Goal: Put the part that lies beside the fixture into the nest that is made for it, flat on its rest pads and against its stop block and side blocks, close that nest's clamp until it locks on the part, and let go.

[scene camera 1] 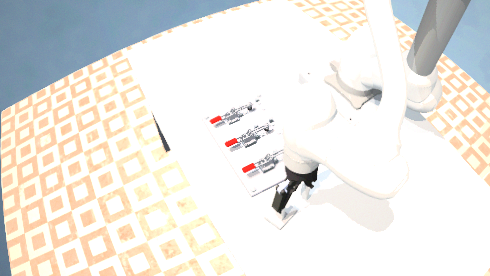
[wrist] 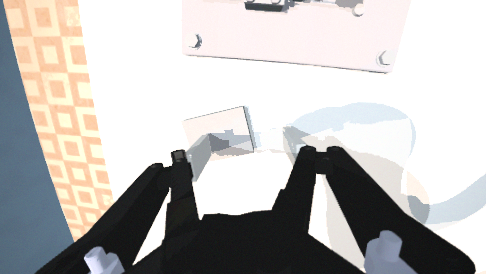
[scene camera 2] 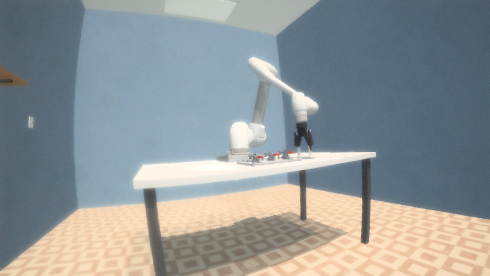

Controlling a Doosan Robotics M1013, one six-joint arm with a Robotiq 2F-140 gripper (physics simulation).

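Pixels of known places: gripper, fingertip midpoint: (scene camera 1: 291,206) (wrist: 245,141) (scene camera 2: 304,155); arm's base at its link origin: (scene camera 1: 353,86) (scene camera 2: 239,155).
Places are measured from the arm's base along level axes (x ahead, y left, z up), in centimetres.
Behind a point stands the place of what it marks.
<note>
The part (scene camera 1: 280,223) @(x 56.9, y 23.1, z -2.4 cm) (wrist: 220,122) @(x 54.1, y 18.8, z -2.4 cm), a pale flat plate, lies on the table beside the fixture (scene camera 1: 257,188) @(x 54.9, y 9.9, z -2.4 cm) (scene camera 2: 244,163) @(x 41.5, y -21.7, z -2.9 cm) (wrist: 280,45) @(x 46.9, y 10.7, z -2.4 cm). It is turned at an angle to the fixture's edge in the wrist view. My gripper (scene camera 1: 295,204) @(x 51.1, y 21.1, z -1.7 cm) (scene camera 2: 305,155) @(x 51.1, y 21.1, z -1.7 cm) (wrist: 245,141) @(x 51.1, y 21.1, z -1.7 cm) is open, pointing down low over the part, with nothing between its fingers. In the wrist view the left fingertip overlaps the part and the right one is off its right side. Three clamps with red handles (scene camera 1: 215,120) @(x 51.4, y -16.5, z 1.3 cm) (scene camera 1: 231,142) @(x 52.6, y -5.9, z 1.6 cm) (scene camera 1: 248,167) @(x 54.2, y 4.8, z 2.2 cm) stand on the fixture; their nests are too small or hidden to make out.
The white table (scene camera 1: 175,90) @(x 53.3, y -43.1, z -3.9 cm) (scene camera 2: 175,172) @(x 43.6, y -63.5, z -3.9 cm) bears everything. The arm's base (scene camera 2: 240,137) @(x 6.8, y -2.3, z 14.5 cm) stands behind the fixture. A small pale block (scene camera 1: 303,78) @(x 13.8, y -14.5, z 0.2 cm) is near the base. The arm covers the fixture's right end in scene camera 1. Bolt heads (wrist: 195,41) @(x 55.8, y 9.8, z -1.7 cm) (wrist: 384,58) @(x 36.2, y 12.5, z -1.7 cm) rise at the fixture's corners.
</note>
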